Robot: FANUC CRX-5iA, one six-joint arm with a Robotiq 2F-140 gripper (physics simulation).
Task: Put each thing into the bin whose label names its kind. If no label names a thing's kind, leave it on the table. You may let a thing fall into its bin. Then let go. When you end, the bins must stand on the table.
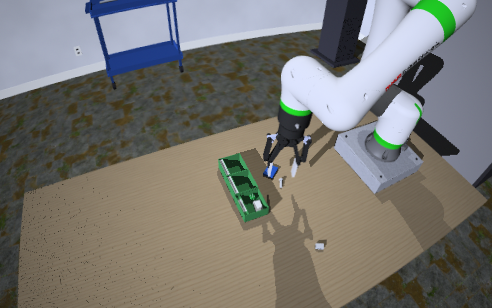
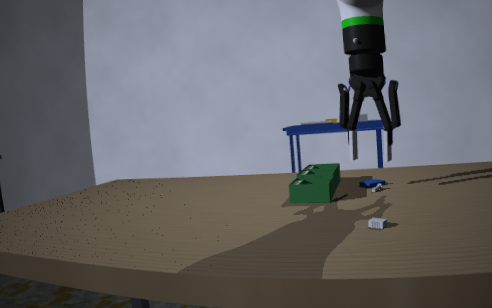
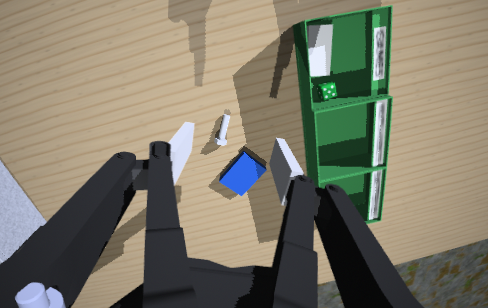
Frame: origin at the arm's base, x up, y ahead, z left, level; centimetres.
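Where they show: gripper, fingertip midpoint: [image 1: 280, 173] [image 2: 370, 160] [image 3: 233, 144]; arm's base, link origin: [image 1: 381, 148].
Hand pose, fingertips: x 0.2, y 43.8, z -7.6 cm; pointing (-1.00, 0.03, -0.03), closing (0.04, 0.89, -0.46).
Observation:
Things, the pixels of their top centre, and the offset from my fingertips. "*": a spot on its surface instead.
- green three-compartment bin row, surface spot: [image 3: 309, 125] * dz -2.1, dx -4.3, dy +8.4 cm
- green die, top centre: [image 3: 329, 91] [image 1: 252, 195] dz +0.9, dx -4.7, dy +11.2 cm
- blue block, top centre: [image 3: 242, 176] [image 2: 372, 181] [image 1: 270, 170] dz -6.9, dx -6.0, dy -0.8 cm
- small silver bolt, top centre: [image 3: 223, 131] [image 2: 376, 184] [image 1: 281, 181] dz -0.3, dx -5.6, dy -1.2 cm
- small white block, top centre: [image 2: 377, 219] [image 1: 319, 245] dz +26.4, dx -5.9, dy +1.4 cm
A green three-compartment bin row [image 1: 256, 218] [image 2: 310, 192] [image 3: 309, 125] stands on the table; its labels are too blurred to read. One end compartment holds a white block [image 1: 257, 204] [image 3: 320, 57] and a green die [image 1: 252, 197] [image 3: 327, 91]. A blue block [image 1: 274, 173] [image 2: 372, 183] [image 3: 242, 173] lies beside the bins. A small silver bolt [image 1: 281, 182] [image 2: 377, 188] [image 3: 224, 128] lies near it. A small white block [image 1: 319, 246] [image 2: 377, 223] lies farther off. My gripper [image 1: 282, 169] [image 2: 372, 152] [image 3: 233, 144] is partly open and empty, pointing down above the blue block.
The arm's grey base [image 1: 370, 162] [image 3: 15, 215] stands on the table, on the side away from the bins. A blue cart [image 1: 145, 57] [image 2: 310, 130] stands beyond the table. A dark pillar [image 1: 342, 32] stands behind the arm.

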